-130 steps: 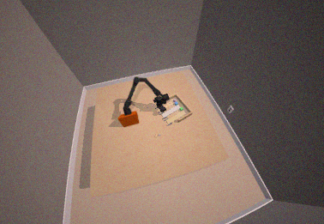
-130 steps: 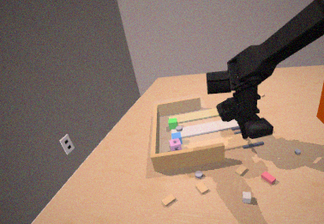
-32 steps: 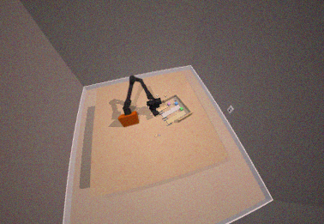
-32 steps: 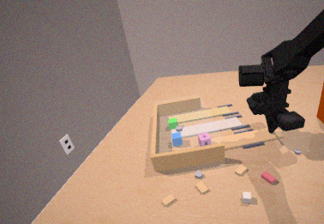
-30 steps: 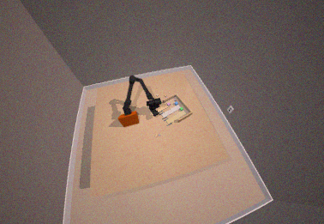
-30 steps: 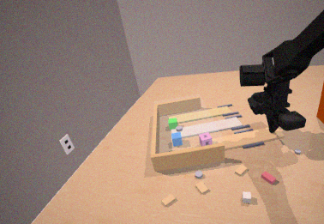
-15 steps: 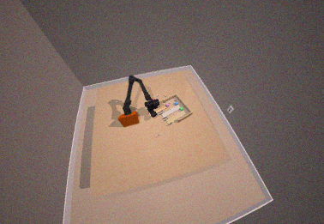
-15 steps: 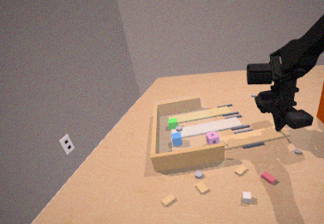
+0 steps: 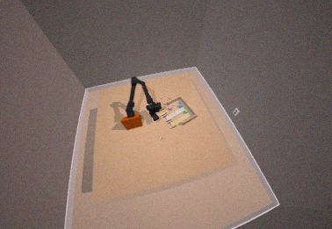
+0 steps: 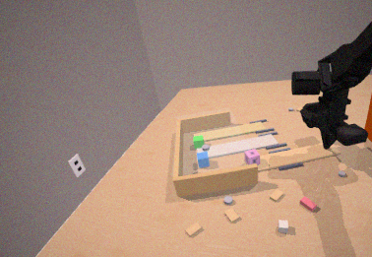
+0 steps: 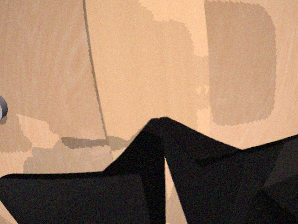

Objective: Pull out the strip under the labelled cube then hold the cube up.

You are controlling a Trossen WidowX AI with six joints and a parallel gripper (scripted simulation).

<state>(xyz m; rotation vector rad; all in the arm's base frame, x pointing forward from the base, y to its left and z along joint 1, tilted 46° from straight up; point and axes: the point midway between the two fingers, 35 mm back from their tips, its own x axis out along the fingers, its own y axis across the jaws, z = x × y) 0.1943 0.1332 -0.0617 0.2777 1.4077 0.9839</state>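
My gripper tip is now 90 mm short of the tan strip and 40 mm to the right of it. Round my gripper tip: labelled purple cube (190 mm ahead, 80 mm to the left, 20 mm above); pink block (70 mm ahead, 200 mm to the left).
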